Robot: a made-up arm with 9 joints. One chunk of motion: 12 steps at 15 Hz.
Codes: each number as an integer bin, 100 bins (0 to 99) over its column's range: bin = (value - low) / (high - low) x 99, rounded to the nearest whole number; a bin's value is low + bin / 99 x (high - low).
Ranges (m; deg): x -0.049..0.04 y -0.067..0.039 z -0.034..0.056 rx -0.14..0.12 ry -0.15..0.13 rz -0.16..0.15
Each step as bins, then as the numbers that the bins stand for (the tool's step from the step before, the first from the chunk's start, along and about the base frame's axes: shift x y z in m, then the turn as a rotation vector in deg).
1 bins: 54 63 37 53 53 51
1 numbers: -0.00045 0.00045 -0.00036 -0.001 0.000 0.000
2 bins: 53 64 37 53 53 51
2 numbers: -0.00135 0.00153 -0.00036 -0.001 0.000 0.000
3 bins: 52 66 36 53 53 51
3 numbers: -0.00225 0.00367 -0.00127 -0.001 0.000 0.000
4 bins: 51 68 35 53 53 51
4 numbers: -0.00315 0.00581 -0.00218 -0.001 0.000 0.000
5 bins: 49 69 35 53 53 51
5 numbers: -0.00495 0.00688 -0.00218 -0.001 0.000 0.000
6 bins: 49 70 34 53 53 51
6 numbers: -0.00495 0.00795 -0.00309 -0.001 0.000 0.000
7 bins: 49 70 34 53 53 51
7 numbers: -0.00495 0.00795 -0.00309 -0.001 0.000 0.000
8 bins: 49 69 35 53 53 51
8 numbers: -0.00495 0.00688 -0.00218 -0.001 0.000 0.000
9 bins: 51 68 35 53 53 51
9 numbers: -0.00315 0.00581 -0.00218 -0.001 0.000 0.000
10 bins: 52 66 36 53 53 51
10 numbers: -0.00225 0.00367 -0.00127 -0.001 0.000 0.000
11 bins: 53 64 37 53 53 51
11 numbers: -0.00135 0.00153 -0.00036 -0.001 0.000 0.000
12 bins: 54 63 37 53 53 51
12 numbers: -0.00045 0.00045 -0.00036 -0.001 0.000 0.000
